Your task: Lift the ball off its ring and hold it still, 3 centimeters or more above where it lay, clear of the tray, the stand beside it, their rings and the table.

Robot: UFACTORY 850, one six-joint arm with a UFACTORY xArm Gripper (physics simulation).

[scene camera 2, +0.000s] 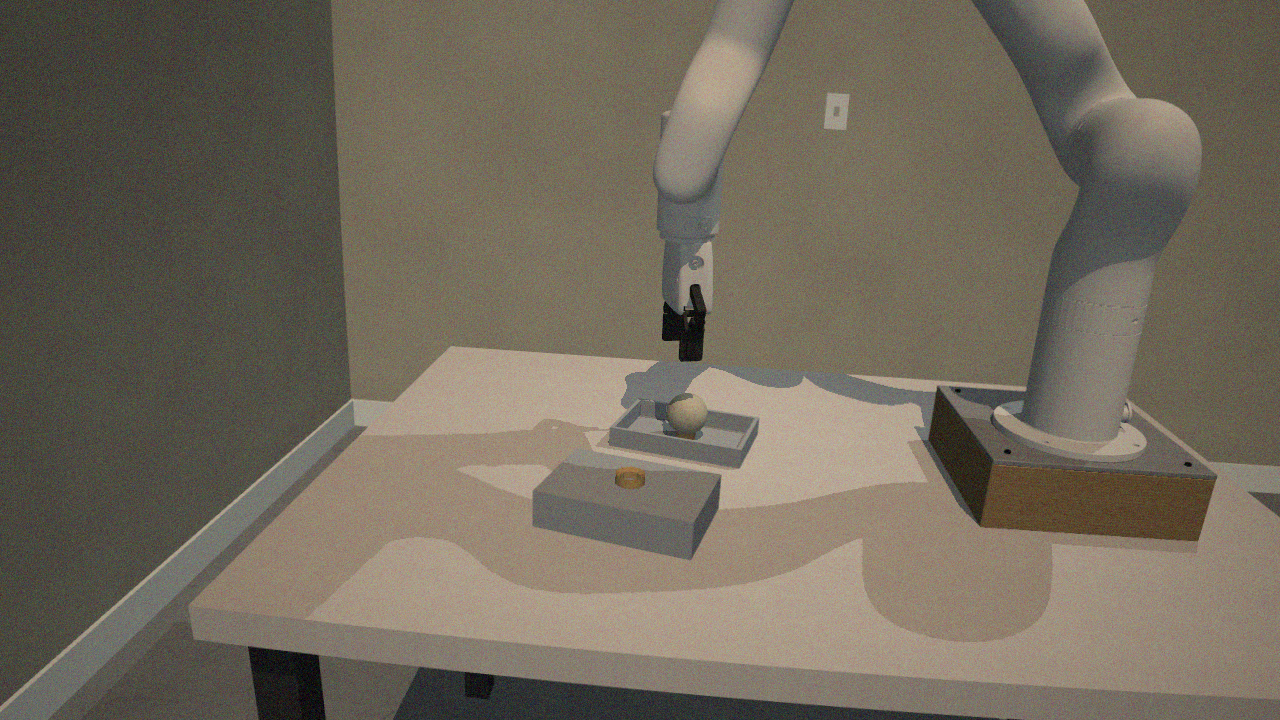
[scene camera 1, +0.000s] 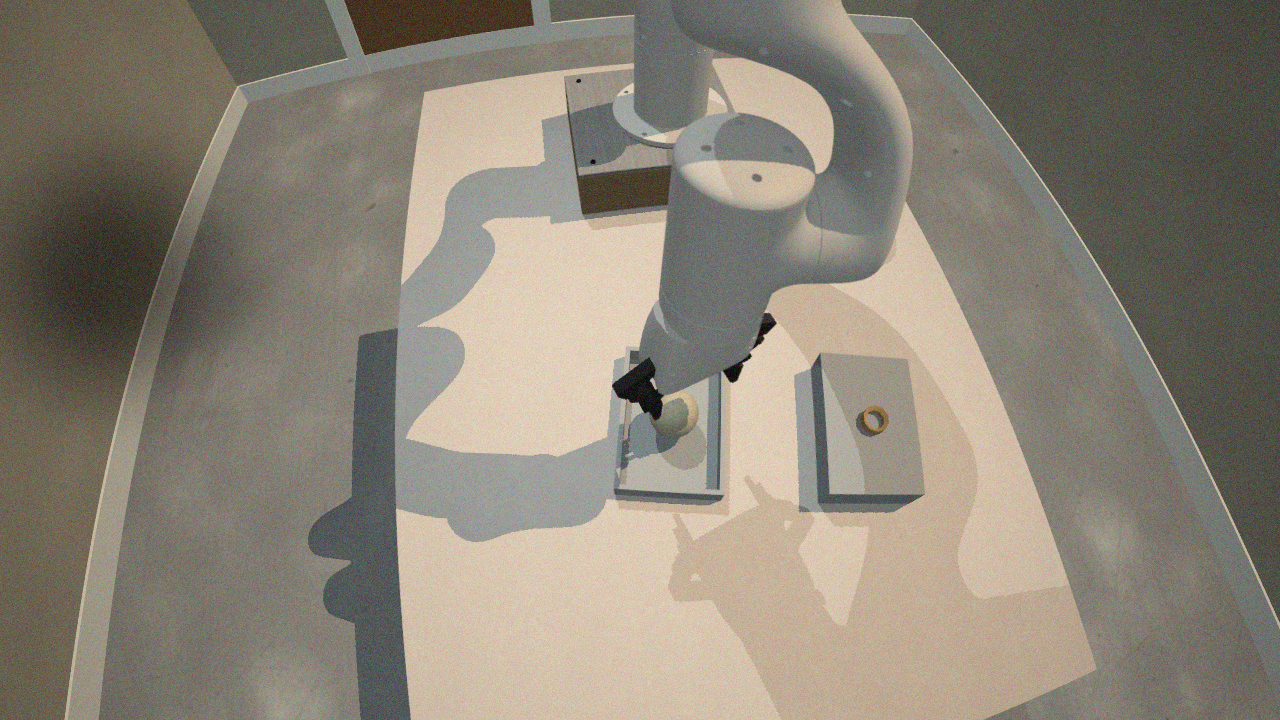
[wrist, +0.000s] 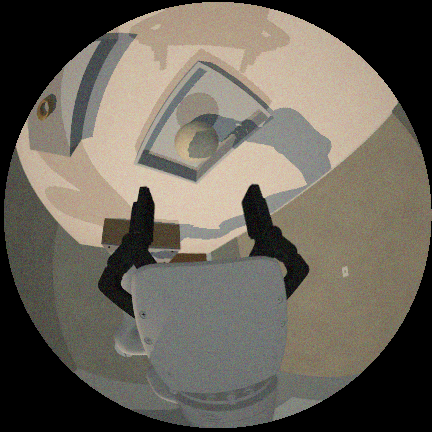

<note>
I see my gripper, a pale ball, a shallow grey tray and a grey stand.
My gripper is seen too in scene camera 2 and in the wrist view.
</note>
